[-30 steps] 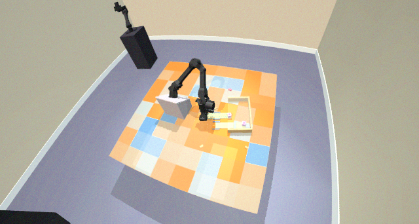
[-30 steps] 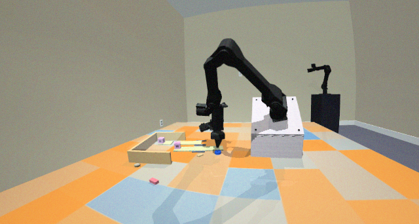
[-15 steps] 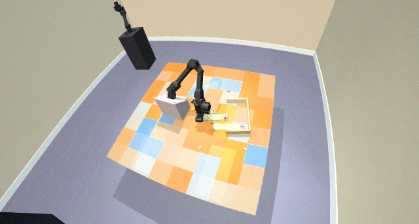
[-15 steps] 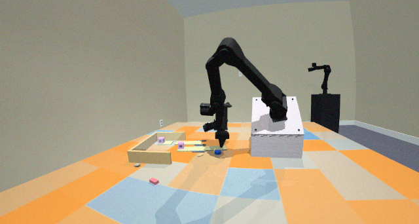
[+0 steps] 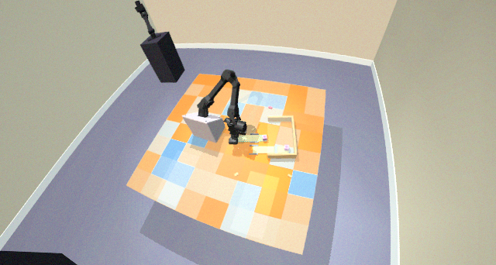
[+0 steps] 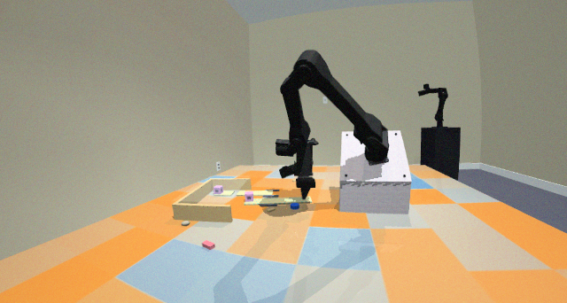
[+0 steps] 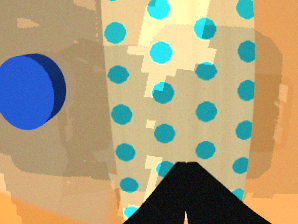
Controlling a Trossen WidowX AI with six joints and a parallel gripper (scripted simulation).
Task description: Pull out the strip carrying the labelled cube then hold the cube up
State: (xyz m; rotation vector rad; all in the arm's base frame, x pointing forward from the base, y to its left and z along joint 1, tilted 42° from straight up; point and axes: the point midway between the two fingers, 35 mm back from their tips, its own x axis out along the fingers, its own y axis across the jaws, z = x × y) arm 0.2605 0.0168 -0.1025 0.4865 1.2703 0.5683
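Now: the blue disc 3 cm ahead of my gripper tip and 7 cm to the left of it. Round my gripper tip: pink block 20 cm ahead, 33 cm to the left.
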